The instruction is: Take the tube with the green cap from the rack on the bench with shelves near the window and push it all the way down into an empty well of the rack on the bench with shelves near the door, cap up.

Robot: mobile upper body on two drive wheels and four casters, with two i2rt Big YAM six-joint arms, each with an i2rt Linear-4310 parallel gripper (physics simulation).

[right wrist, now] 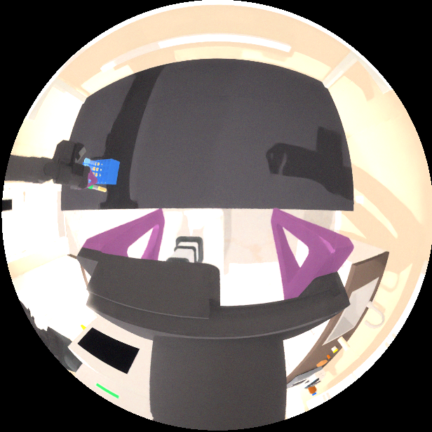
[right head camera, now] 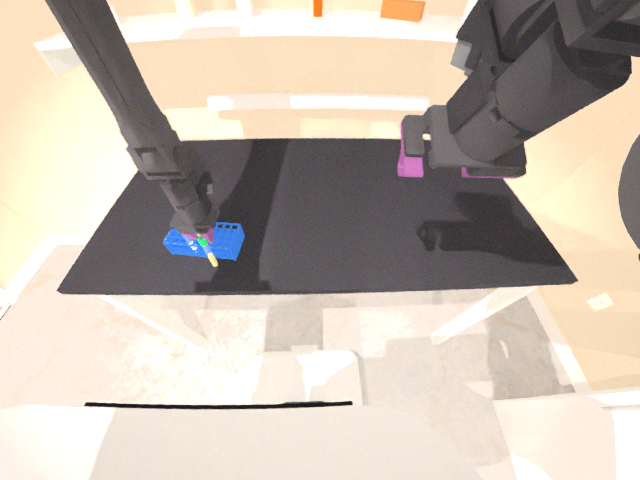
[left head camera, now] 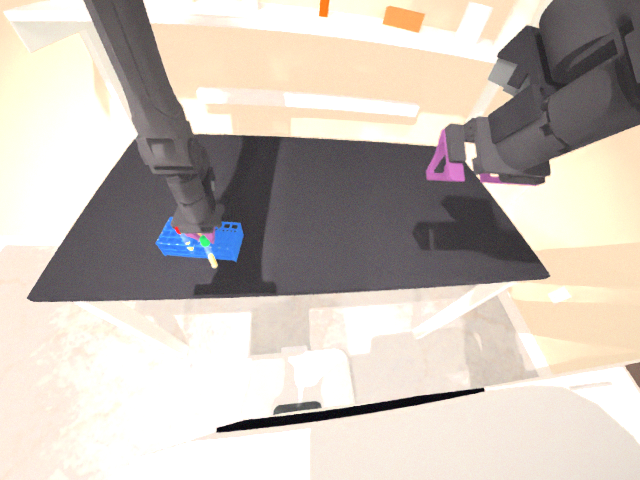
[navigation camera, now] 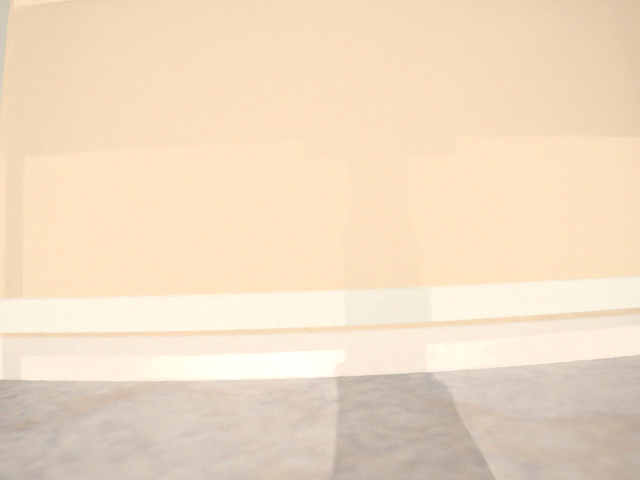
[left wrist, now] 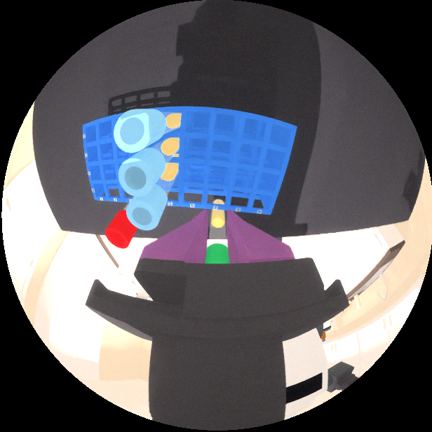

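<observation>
My left gripper is shut on the tube with the green cap, cap up. The tube's yellow lower end points down at the near long side of the blue rack. It appears outside the wells, and its height is unclear. A red-capped tube and light-blue-topped tubes stand in the rack; wells to their right look empty. My right gripper is open and empty.
The rack stands on the left part of the black bench top. A shelf with orange boxes runs above the back. The navigation camera shows a beige wall and floor.
</observation>
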